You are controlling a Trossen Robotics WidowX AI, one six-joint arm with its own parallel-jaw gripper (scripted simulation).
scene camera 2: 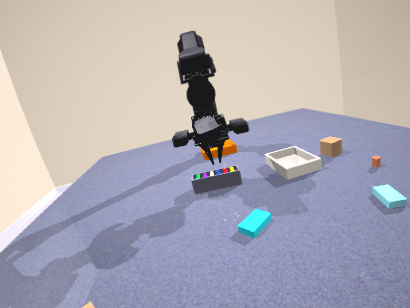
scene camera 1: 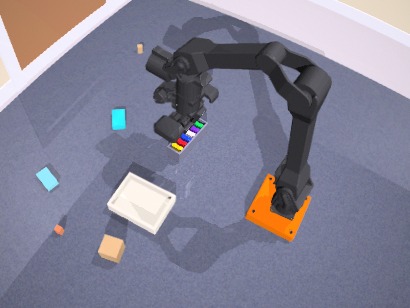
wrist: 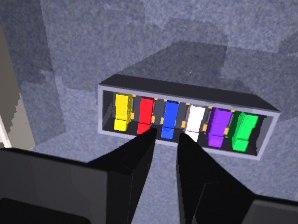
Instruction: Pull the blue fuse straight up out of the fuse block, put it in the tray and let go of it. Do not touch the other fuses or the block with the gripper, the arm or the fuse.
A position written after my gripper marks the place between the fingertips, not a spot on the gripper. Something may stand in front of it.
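I can see a white tray point(scene camera 1: 137, 200), and there's the tray point(scene camera 2: 291, 162) in a second view. My gripper point(scene camera 1: 185, 130) is visible as well. You'd find my gripper point(scene camera 2: 216, 163) there too, and the wrist view shows my gripper point(wrist: 167, 137).
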